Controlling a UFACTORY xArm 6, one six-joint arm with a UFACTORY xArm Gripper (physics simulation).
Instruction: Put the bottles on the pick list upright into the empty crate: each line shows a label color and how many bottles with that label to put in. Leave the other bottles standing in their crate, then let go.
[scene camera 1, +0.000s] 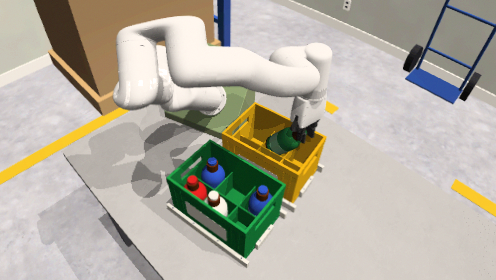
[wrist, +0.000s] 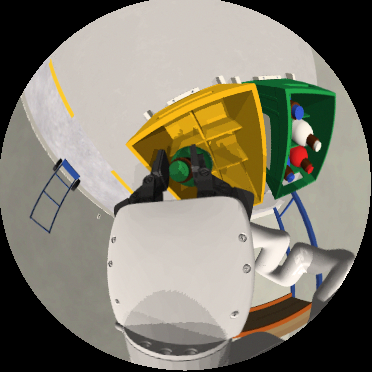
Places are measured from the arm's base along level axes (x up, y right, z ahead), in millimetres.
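Pixels of known places: gripper, fingertip midpoint: (scene camera 1: 305, 138) (wrist: 178, 155); arm's base, link origin: (scene camera 1: 210, 98).
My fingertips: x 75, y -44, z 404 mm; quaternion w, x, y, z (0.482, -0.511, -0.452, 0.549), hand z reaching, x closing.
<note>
For each thing: its top centre in the pictures, then the offset to it from my fingertips. Level surfaces: height alone.
- green crate, top centre: (wrist: 311, 152) (scene camera 1: 225, 181) dx -15, dy +278, dz -49 mm
- red bottle, top centre: (scene camera 1: 192, 179) (wrist: 310, 169) dx -27, dy +337, dz -124 mm
- white bottle, top centre: (scene camera 1: 213, 194) (wrist: 318, 146) dx -27, dy +326, dz -44 mm
- grey table, surface height: dx -190 mm
My gripper (scene camera 1: 304, 135) (wrist: 178, 155) is shut on the neck of a green bottle (scene camera 1: 282, 141) (wrist: 179, 171). The bottle leans inside the yellow crate (scene camera 1: 298, 186) (wrist: 261, 135), its cap end towards the crate's right end in the scene view; its lower end is partly hidden by the crate wall. The green crate (scene camera 1: 262, 231) (wrist: 327, 117) holds two blue bottles (scene camera 1: 213, 175) (scene camera 1: 259, 201), a red bottle (scene camera 1: 195, 191) (wrist: 299, 156) and a white bottle (scene camera 1: 217, 205) (wrist: 301, 132), all upright. The pick list does not show.
The two crates stand close side by side on the grey table (scene camera 1: 380, 210). White strips (scene camera 1: 207, 235) lie along the crates' bases. Divider walls split the crates into compartments. A large brown box (scene camera 1: 125, 10) stands behind the arm, and a blue hand truck (scene camera 1: 433, 85) (wrist: 71, 169) stands farther off.
</note>
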